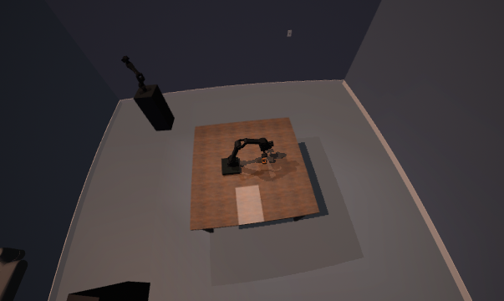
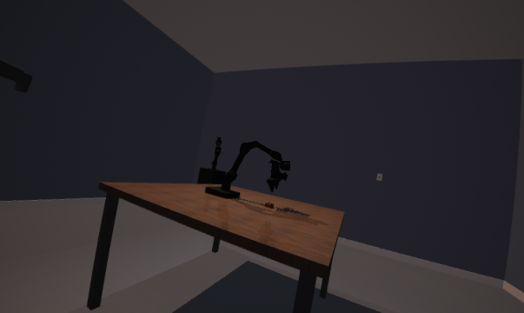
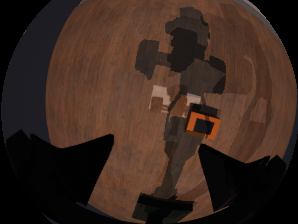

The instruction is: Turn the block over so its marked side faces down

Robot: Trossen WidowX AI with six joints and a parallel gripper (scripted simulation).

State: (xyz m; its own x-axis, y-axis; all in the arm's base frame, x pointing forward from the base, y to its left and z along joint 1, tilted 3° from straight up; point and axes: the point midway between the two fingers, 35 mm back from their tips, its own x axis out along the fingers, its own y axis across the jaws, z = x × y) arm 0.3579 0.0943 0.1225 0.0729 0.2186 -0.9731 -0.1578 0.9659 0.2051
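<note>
My gripper tip is now 90 mm above the orange block, 70 mm to the left of it and 10 mm short of it.
</note>
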